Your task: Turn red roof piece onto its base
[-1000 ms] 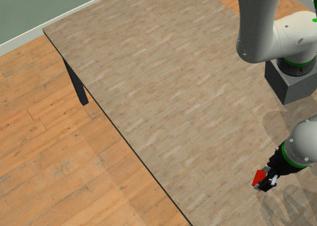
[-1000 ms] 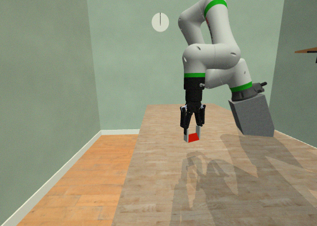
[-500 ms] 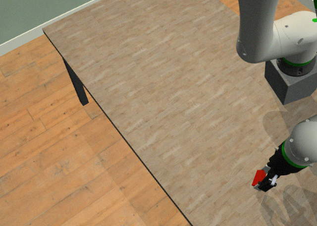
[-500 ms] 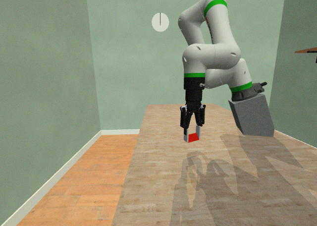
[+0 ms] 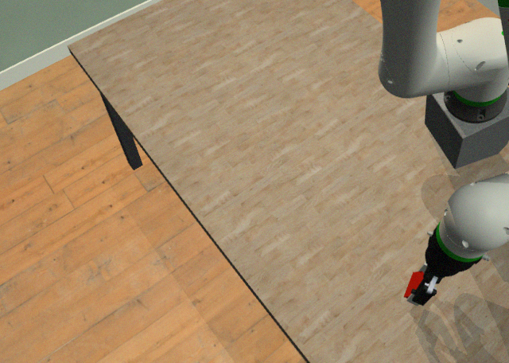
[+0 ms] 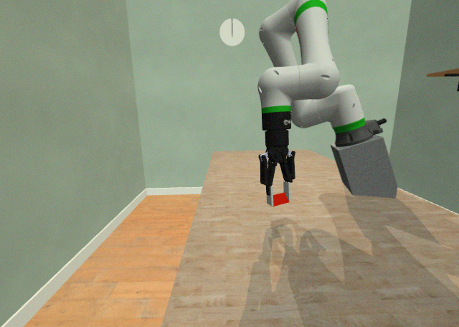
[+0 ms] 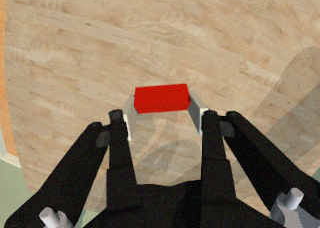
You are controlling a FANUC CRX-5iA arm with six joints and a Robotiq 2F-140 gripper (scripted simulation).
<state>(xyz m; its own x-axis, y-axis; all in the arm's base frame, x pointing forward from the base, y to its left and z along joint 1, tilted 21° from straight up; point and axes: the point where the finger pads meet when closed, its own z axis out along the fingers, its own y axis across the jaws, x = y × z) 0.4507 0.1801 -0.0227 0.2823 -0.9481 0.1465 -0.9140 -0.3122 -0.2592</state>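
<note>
Right now my hand is 20 mm above the red roof piece.
</note>
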